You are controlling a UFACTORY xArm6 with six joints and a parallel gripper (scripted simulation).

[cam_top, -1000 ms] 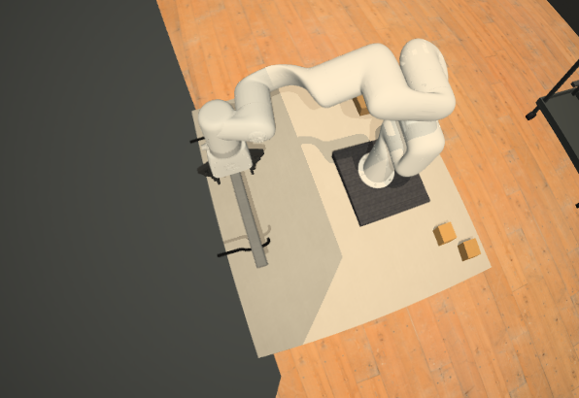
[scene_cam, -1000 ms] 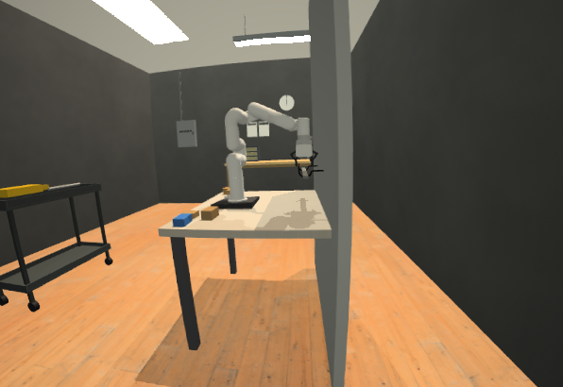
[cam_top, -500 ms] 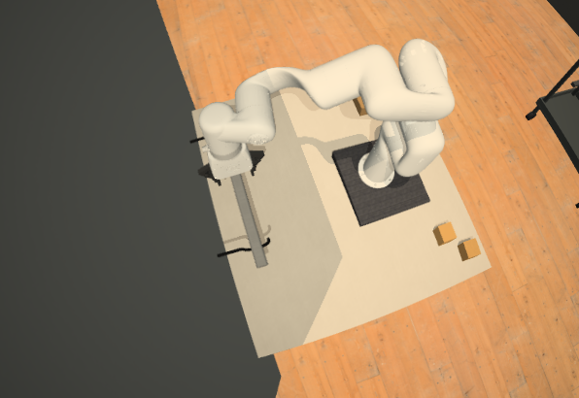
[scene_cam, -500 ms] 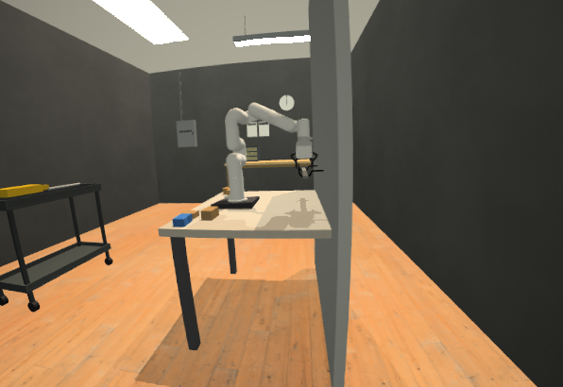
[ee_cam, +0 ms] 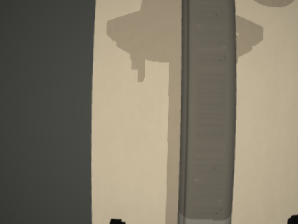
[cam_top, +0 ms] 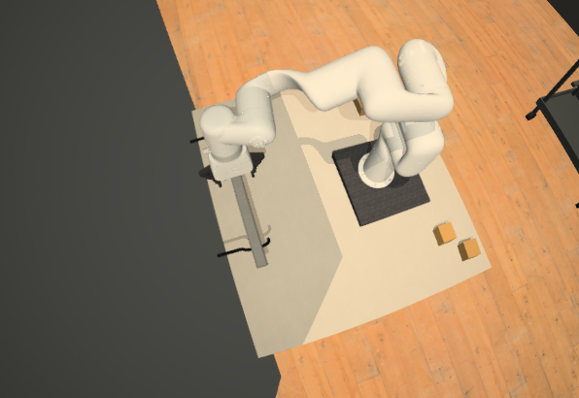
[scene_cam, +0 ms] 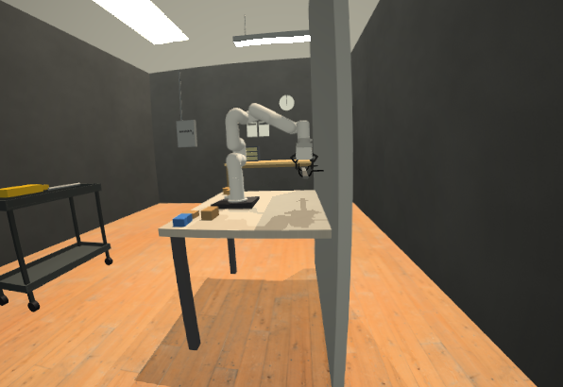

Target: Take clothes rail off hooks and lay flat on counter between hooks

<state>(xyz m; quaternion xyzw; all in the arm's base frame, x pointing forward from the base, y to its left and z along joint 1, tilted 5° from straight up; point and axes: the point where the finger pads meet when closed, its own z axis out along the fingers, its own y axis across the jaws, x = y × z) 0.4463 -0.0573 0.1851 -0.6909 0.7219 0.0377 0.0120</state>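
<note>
The clothes rail lies 2 cm below my hand. The rest, counted from my hand: wall panel (19 cm above, 13 cm ahead, 2 cm to the left); blue block (63 cm behind, 32 cm to the right, 21 cm below).
</note>
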